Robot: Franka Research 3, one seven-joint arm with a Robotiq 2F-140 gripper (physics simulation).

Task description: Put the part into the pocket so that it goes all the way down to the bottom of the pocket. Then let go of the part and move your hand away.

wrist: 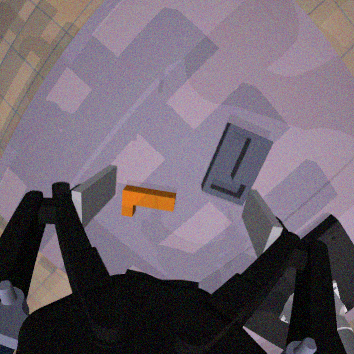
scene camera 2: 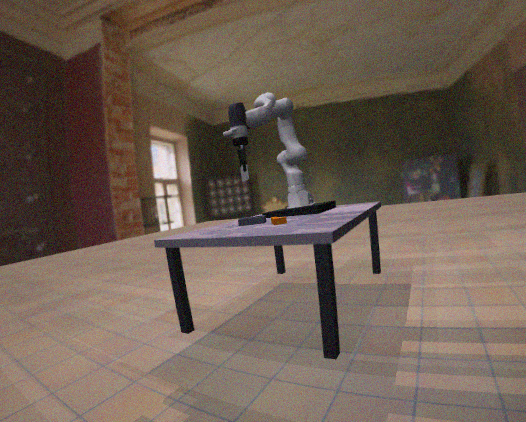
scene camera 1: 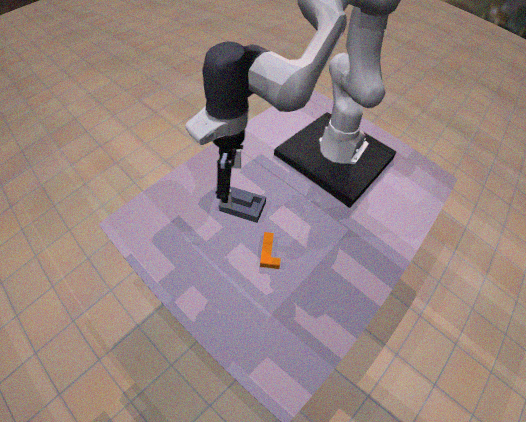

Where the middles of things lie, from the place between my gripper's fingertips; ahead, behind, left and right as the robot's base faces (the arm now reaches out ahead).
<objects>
Right now the orange L-shaped part (wrist: 132, 195) is 22 cm below my hand, 14 cm to the left of it and 3 cm behind it.
</objects>
